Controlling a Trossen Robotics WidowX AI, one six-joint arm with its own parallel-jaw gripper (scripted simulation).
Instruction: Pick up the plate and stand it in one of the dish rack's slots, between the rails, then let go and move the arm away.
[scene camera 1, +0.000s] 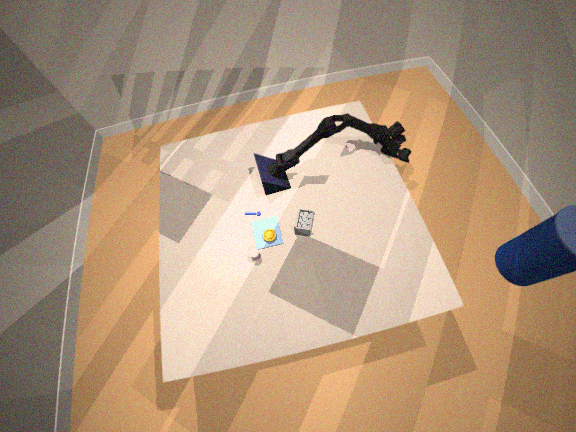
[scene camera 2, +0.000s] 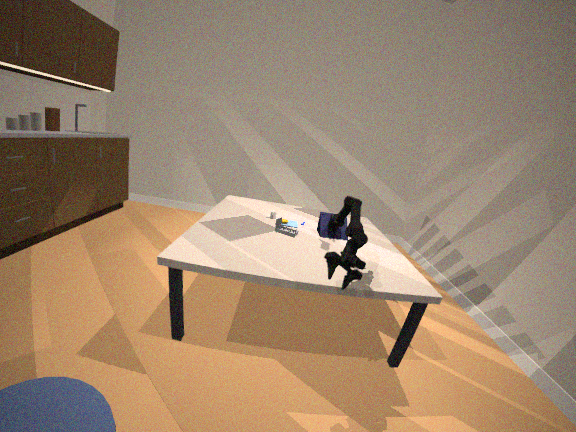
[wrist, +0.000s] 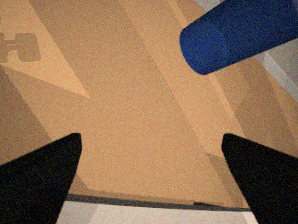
Scene:
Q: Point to my gripper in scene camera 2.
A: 336, 284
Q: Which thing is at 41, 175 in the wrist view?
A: My gripper.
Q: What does my gripper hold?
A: Nothing.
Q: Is my gripper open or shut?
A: Open.

